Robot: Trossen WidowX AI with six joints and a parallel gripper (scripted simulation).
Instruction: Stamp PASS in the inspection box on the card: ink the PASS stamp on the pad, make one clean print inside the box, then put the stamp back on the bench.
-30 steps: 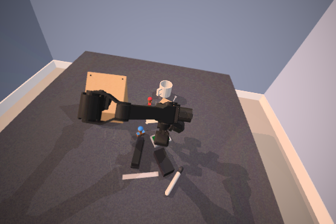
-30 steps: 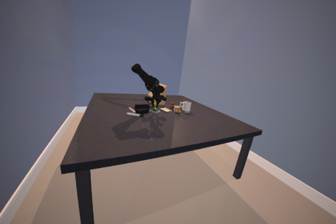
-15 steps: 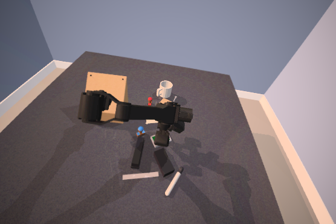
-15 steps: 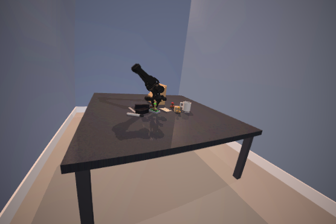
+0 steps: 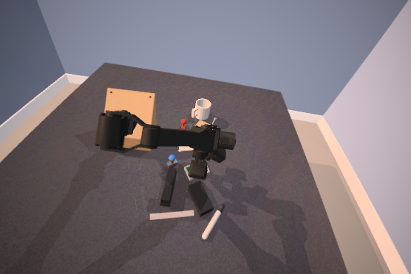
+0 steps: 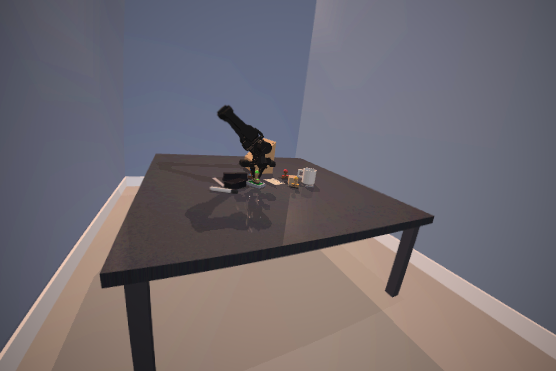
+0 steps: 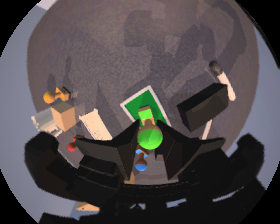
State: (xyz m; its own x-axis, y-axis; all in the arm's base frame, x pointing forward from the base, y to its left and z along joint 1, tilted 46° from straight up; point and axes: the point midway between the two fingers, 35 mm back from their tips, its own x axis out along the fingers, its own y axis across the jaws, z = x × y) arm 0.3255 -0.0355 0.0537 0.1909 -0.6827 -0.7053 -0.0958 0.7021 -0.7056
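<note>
My gripper tip is 3 cm above the green ink pad. From my gripper tip the other things lie so: black box: 4 cm ahead, 12 cm to the right, 2 cm below; green-knobbed stamp: right at my gripper tip; blue-knobbed stamp: 11 cm behind, 2 cm below.
</note>
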